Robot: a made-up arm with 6 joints.
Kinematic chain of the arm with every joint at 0, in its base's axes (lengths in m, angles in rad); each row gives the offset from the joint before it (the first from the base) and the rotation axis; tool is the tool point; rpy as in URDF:
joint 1: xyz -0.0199 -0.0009 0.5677 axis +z
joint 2: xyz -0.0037 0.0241 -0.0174 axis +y
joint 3: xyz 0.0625 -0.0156 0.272 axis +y
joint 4: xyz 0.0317 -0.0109 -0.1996 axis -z
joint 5: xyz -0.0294 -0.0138 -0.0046 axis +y
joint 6: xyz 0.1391 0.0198 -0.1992 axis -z
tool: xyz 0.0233 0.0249 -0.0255 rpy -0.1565 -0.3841 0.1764
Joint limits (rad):
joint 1: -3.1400..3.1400
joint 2: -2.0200..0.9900
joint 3: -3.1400..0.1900
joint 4: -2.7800..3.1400
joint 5: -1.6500..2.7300
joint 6: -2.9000..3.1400
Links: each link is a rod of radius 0.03 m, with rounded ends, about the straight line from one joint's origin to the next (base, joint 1, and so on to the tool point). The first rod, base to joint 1, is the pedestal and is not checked.
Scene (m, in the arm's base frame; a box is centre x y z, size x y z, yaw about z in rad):
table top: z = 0
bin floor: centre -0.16 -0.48 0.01 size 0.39 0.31 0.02 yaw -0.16
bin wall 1: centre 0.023 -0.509 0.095 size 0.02 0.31 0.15 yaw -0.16
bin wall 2: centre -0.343 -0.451 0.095 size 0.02 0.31 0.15 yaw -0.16
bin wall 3: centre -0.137 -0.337 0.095 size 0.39 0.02 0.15 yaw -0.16
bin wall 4: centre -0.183 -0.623 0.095 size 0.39 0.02 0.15 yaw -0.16
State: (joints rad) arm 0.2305 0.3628 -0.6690 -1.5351 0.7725 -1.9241
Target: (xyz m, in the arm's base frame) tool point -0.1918 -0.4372 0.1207
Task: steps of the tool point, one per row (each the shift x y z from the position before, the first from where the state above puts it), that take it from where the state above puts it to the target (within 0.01 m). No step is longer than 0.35 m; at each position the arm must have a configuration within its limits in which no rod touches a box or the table.
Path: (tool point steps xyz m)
1: 0.1361 0.0450 0.1818
2: 0.0162 0.0232 0.2502
3: -0.1197 -0.0371 0.2383
4: -0.2183 -0.1151 0.1400
5: -0.2415 -0.1741 -0.0167
6: -0.1814 -0.1778 -0.1805
7: -0.0658 -0.1111 -0.2944
8: 0.0562 0.0100 -0.3181
9: 0.1366 0.1418 -0.2451

